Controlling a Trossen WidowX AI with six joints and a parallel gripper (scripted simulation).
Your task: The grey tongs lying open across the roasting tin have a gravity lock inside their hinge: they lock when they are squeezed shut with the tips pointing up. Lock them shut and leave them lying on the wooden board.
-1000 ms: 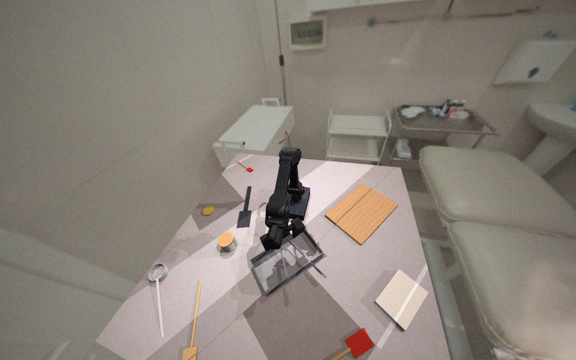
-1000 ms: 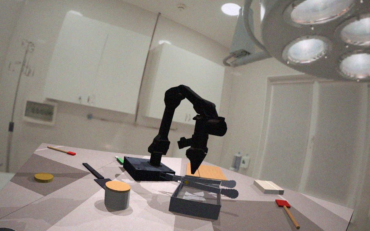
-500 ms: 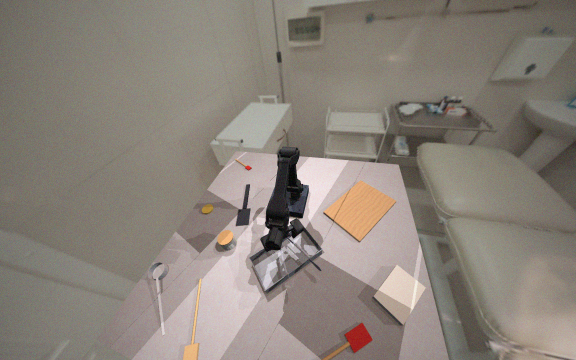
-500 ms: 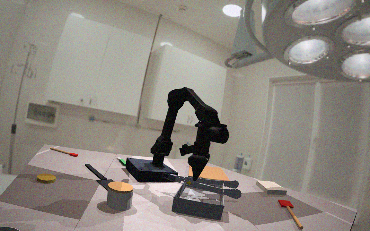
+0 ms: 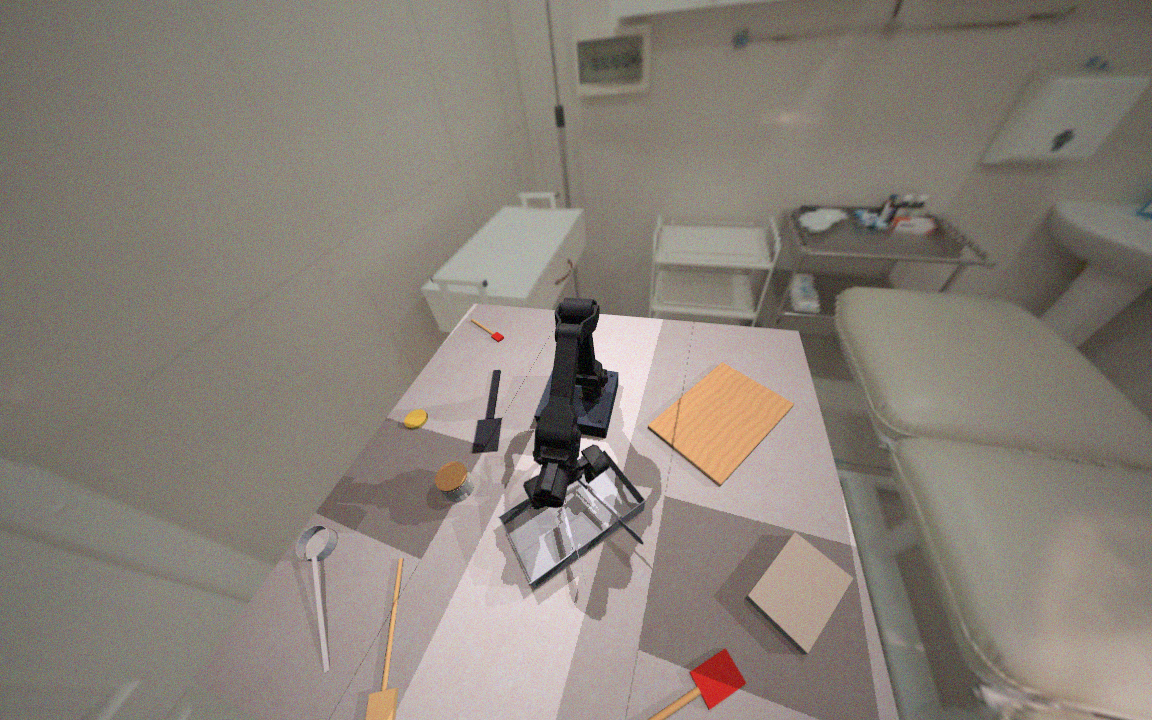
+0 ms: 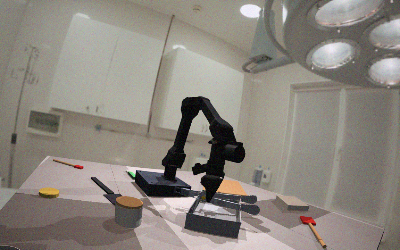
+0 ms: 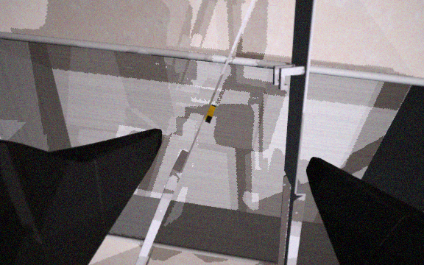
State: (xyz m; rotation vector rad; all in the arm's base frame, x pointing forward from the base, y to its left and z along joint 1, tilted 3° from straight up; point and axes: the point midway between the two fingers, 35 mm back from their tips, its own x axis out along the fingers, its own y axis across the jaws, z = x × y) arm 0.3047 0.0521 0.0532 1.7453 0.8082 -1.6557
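The roasting tin is 4 cm below my gripper tip, 3 cm ahead of it and 1 cm to the left of it. Also, from my gripper tip: red-headed spatula: 32 cm to the left, 27 cm ahead, 6 cm below; then black spatula: 35 cm to the right, 18 cm behind, 6 cm below; then wooden board: 37 cm behind, 32 cm to the left, 6 cm below.
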